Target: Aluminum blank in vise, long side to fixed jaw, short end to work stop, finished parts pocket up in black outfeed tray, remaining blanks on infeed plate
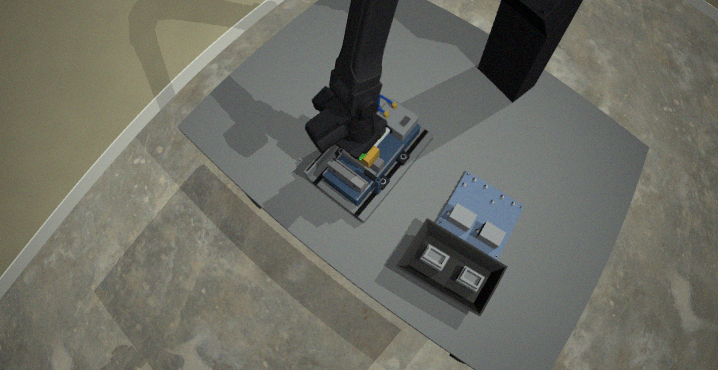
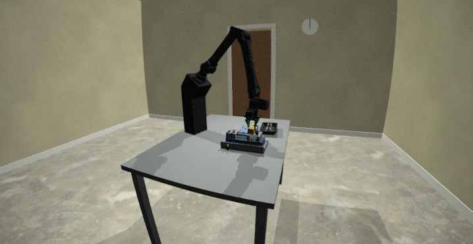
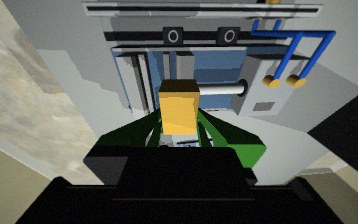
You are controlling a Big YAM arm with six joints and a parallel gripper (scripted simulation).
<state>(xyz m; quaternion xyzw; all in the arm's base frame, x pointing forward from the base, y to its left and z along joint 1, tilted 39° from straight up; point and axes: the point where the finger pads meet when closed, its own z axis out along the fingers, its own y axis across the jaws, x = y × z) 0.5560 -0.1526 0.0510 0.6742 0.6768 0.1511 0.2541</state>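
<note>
My hand is 1 cm past the moving jaw and 6 cm above it. Also, from my hand: fixed jaw 6 cm ahead, 1 cm to the right, 6 cm below; white rod 6 cm behind, 6 cm below; yellow brass blank 2 cm below.
</note>
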